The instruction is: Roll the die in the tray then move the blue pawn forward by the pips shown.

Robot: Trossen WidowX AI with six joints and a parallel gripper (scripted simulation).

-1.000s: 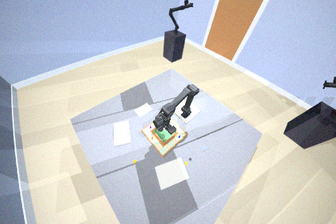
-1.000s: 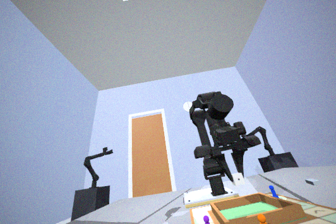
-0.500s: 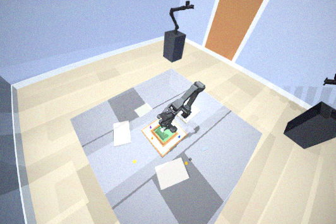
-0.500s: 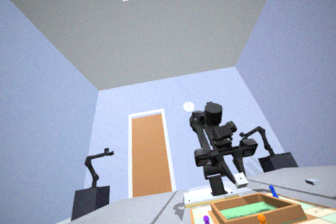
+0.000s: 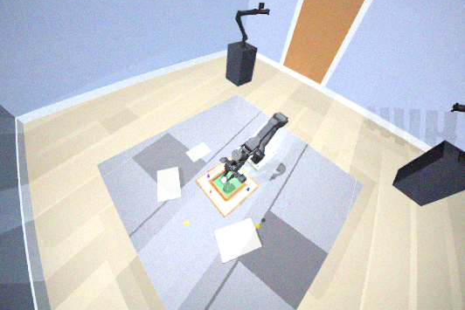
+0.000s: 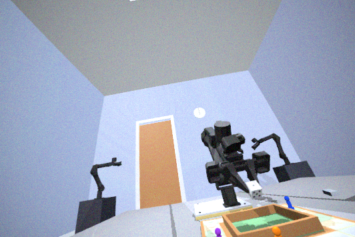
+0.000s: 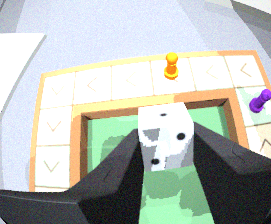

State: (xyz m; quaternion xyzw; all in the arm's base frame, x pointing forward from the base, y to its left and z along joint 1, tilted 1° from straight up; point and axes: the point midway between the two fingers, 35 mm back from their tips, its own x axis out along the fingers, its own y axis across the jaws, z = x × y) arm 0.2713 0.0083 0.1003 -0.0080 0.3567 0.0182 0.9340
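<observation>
Now: gripper tip 110 mm to the right of the blue pawn, 100 mm past it and 60 mm above it. Round my gripper tip: purple pawn 110 mm to the right, 60 mm below, 40 mm ahead; then white die right at my gripper tip; then orange pawn 90 mm ahead, 60 mm below, 20 mm to the right.
</observation>
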